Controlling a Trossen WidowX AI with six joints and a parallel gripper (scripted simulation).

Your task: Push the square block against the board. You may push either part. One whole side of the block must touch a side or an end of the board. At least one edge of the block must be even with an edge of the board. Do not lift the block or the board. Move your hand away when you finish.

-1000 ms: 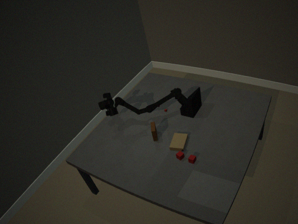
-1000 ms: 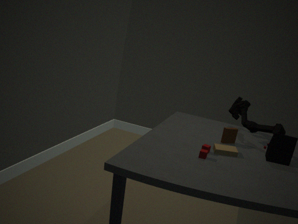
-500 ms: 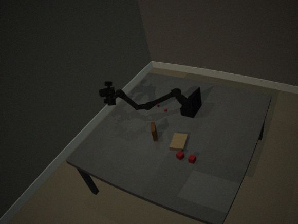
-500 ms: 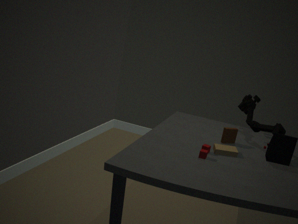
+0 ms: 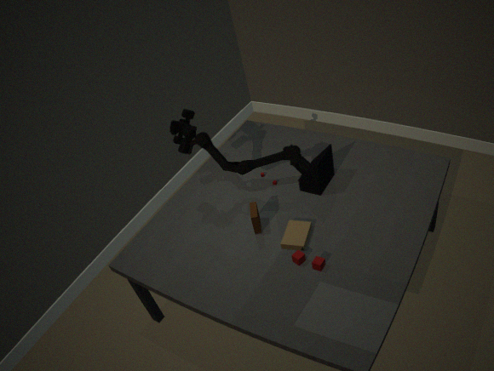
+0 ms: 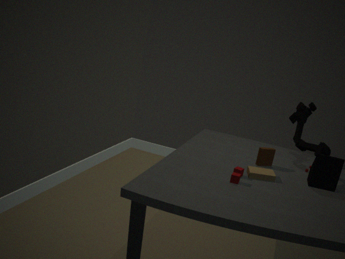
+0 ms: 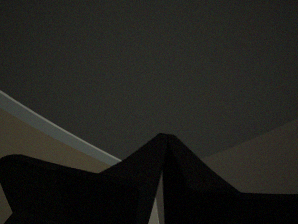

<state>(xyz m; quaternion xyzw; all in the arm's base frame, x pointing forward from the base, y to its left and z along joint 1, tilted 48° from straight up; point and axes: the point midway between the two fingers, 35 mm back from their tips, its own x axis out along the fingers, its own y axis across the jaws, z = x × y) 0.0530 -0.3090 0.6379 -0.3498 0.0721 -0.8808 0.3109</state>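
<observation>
Right now my gripper tip is 60 cm to the right of the square block, 31 cm short of it and 24 cm above it. The rest, counted from my gripper tip: tan board 80 cm to the left, 32 cm ahead, 28 cm below.
</observation>
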